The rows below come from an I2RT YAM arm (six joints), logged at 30 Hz.
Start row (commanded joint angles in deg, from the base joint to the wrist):
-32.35, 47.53, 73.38, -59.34, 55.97, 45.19
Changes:
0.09, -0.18, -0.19, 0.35, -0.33, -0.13
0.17, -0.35, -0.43, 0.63, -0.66, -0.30
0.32, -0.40, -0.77, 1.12, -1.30, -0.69
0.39, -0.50, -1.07, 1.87, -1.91, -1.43
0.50, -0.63, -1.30, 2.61, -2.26, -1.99
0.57, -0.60, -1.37, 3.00, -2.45, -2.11
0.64, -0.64, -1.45, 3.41, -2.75, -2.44
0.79, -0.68, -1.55, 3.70, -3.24, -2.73
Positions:
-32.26, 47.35, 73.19, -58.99, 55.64, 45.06
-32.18, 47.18, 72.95, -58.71, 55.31, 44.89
-32.03, 47.13, 72.61, -58.22, 54.67, 44.50
-31.96, 47.03, 72.31, -57.47, 54.06, 43.76
-31.85, 46.90, 72.08, -56.73, 53.71, 43.20
-31.78, 46.93, 72.01, -56.34, 53.52, 43.08
-31.71, 46.89, 71.93, -55.93, 53.22, 42.75
-31.56, 46.85, 71.83, -55.64, 52.73, 42.46

